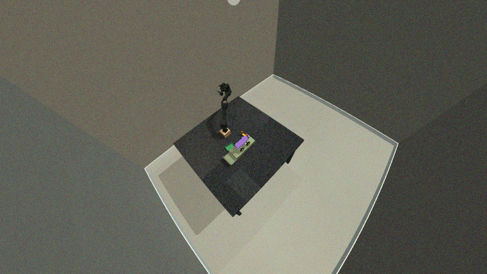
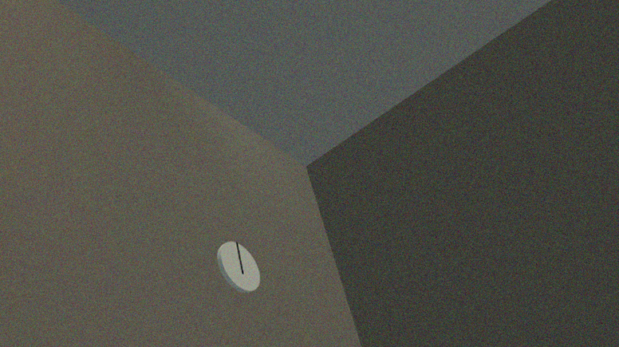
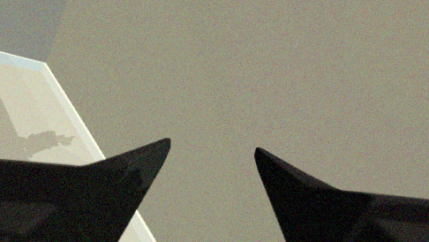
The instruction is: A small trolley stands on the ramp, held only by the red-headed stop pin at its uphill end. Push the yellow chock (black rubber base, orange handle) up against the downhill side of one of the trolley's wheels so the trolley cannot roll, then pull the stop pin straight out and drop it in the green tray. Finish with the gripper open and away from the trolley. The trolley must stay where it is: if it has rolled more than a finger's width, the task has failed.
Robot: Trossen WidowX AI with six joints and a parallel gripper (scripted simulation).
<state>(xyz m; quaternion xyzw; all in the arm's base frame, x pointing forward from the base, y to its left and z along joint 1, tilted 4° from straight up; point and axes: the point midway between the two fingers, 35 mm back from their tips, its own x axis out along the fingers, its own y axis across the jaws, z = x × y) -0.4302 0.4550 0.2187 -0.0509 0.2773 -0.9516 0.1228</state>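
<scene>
My gripper tip is now 690 mm short of the yellow chock, 320 mm to the left of it and 280 mm above it. Round my gripper tip: green tray (660 mm ahead, 570 mm to the right, 310 mm below); then red-headed stop pin (800 mm ahead, 370 mm to the right, 170 mm below); then purple trolley (800 mm ahead, 490 mm to the right, 190 mm below).
</scene>
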